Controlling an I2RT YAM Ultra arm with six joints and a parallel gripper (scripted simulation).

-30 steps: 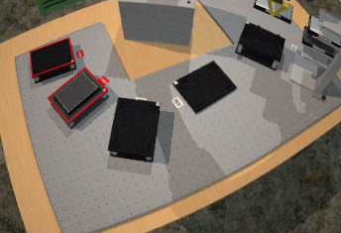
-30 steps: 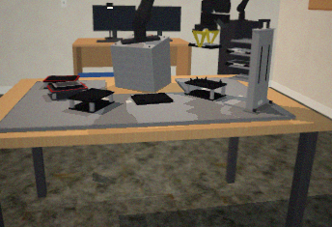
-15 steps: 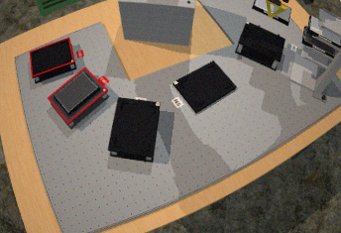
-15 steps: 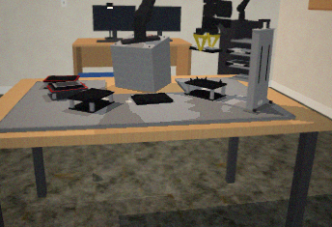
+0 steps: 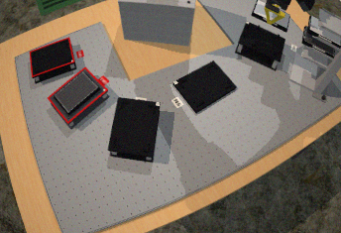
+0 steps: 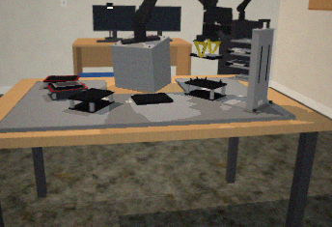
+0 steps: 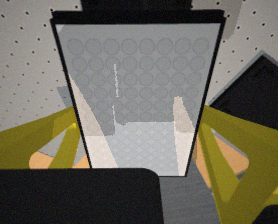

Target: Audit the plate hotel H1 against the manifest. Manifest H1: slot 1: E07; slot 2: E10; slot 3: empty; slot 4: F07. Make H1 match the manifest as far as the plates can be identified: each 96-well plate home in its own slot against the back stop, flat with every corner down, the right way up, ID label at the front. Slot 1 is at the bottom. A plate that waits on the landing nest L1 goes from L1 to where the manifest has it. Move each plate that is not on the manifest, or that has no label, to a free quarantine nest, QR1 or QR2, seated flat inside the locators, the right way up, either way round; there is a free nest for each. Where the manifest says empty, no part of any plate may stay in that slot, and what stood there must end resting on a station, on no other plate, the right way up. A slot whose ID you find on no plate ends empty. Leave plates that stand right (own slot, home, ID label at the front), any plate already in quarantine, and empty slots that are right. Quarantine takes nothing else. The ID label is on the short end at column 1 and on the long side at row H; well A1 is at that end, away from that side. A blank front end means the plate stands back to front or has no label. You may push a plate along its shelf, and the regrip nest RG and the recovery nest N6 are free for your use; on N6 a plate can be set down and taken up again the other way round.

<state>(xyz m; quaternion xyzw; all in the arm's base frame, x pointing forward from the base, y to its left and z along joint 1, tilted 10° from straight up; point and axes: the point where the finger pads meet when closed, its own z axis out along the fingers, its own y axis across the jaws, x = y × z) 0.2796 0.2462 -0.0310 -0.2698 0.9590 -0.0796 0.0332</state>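
Now: hand 14 cm above the black regrip nest RG. Round my hand: pale grey 96-well plate 16 cm ahead, 10 cm to the left, 4 cm above; then A1 mark 9 cm behind, 1 cm to the left, 13 cm below; then RG tag 10 cm behind, 4 cm to the left, 19 cm below.
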